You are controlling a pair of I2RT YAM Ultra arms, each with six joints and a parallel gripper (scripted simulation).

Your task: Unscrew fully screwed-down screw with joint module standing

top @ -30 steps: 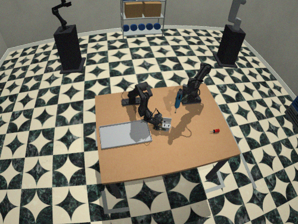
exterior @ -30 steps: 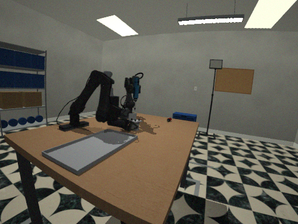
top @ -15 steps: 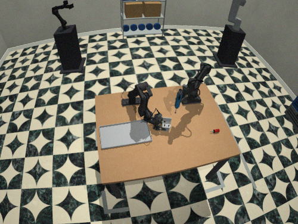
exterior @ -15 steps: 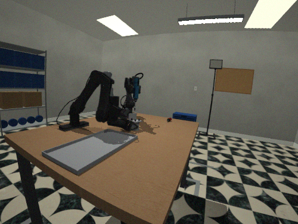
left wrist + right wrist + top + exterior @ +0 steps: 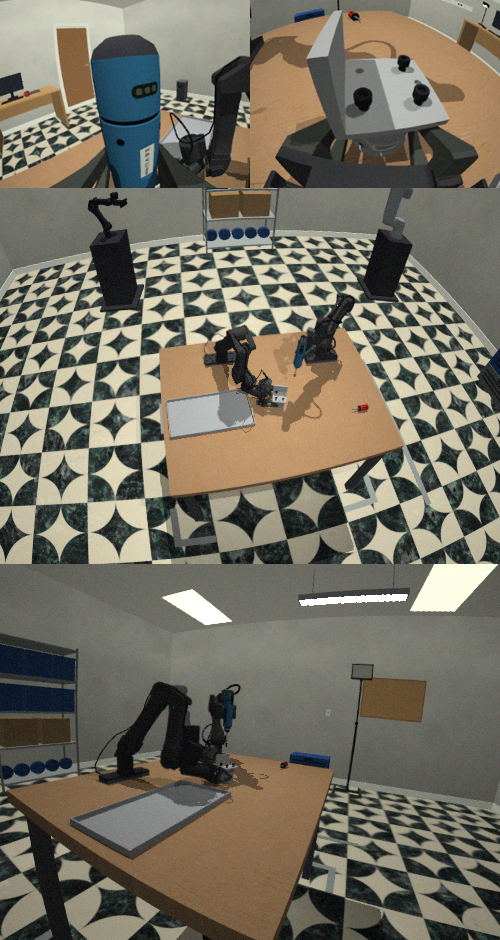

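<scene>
The grey l-shaped bracket is 50 mm above my right hand. Round my right hand: red-handled screwdriver: 450 mm to the left, 60 mm ahead, 10 mm below; screw: 120 mm above, 80 mm to the left, 70 mm behind; grey tray: 350 mm to the right, 40 mm ahead, 20 mm below.
</scene>
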